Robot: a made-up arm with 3 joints. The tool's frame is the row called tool.
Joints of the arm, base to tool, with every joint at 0 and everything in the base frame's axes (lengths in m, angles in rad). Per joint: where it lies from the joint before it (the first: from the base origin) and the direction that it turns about. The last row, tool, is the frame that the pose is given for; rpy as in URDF.
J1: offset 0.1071 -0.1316 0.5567 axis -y
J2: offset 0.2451 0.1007 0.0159 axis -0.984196 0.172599 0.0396
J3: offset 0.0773 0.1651 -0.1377 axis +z
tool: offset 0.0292 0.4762 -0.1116 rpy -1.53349 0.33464 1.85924
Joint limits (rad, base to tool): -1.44..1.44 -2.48..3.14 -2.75..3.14
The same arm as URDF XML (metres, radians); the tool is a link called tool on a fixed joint. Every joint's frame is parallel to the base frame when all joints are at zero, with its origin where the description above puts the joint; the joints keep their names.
<robot name="arm">
<joint name="tool_fixed" type="fixed"><parent link="link3"/><child link="tool"/><origin xyz="0.0292 0.4762 -0.1116" rpy="-1.5335 0.3346 1.8592"/></joint>
<joint name="J3" type="revolute"><parent link="link2"/><child link="link3"/><origin xyz="0.0773 0.1651 -0.1377" rpy="0.0000 0.0000 0.0000"/><axis xyz="0 0 1"/><limit lower="-2.7500" upper="3.1400"/></joint>
<joint name="J2" type="revolute"><parent link="link1"/><child link="link2"/><origin xyz="0.2451 0.1007 0.0159" rpy="0.0000 0.0000 0.0000"/><axis xyz="-0.984196 0.172599 0.0396"/><limit lower="-2.4800" upper="3.1400"/></joint>
<joint name="J1" type="revolute"><parent link="base_link"/><child link="link1"/><origin xyz="0.1071 -0.1316 0.5567" rpy="0.0000 0.0000 0.0000"/><axis xyz="0 -1 0"/><limit lower="-1.4400" upper="1.4400"/></joint>
<link name="base_link"/>
<link name="link1"/>
<link name="link2"/>
<link name="link3"/>
<link name="tool"/>
</robot>

